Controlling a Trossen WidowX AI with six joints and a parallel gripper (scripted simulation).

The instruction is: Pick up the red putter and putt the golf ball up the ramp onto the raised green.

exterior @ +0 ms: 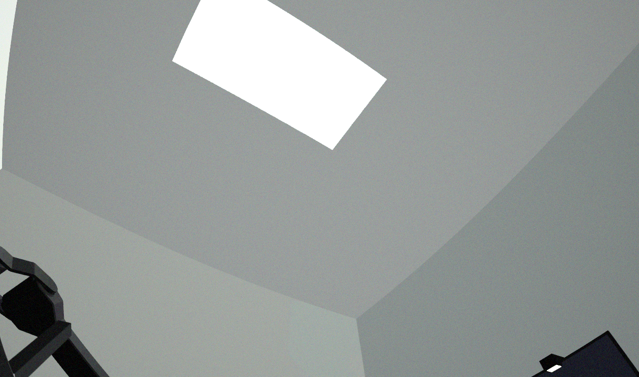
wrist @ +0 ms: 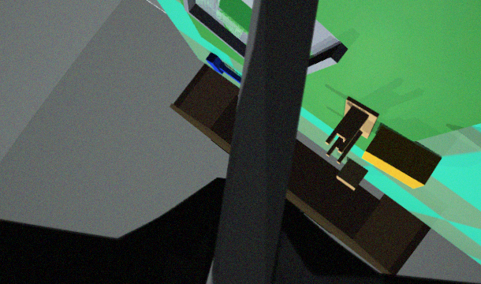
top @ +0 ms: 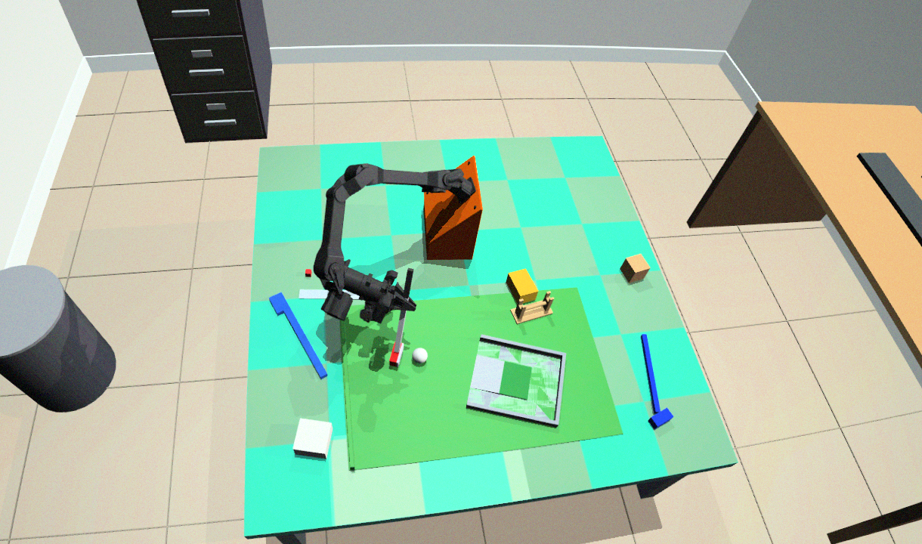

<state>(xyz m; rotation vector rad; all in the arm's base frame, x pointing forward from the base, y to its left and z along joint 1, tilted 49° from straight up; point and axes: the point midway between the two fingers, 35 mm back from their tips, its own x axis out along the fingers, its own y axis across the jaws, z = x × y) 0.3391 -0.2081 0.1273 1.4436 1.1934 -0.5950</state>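
Now: gripper tip 40 mm above the red putter, 30 mm to the left of it and 10 mm short of it. The rest, counted from my gripper tip: white strip: 170 mm below, 170 mm behind, 160 mm to the right; then white golf ball: 150 mm below, 70 mm ahead, 10 mm to the left; then green mat: 170 mm below, 160 mm to the left, 120 mm ahead.
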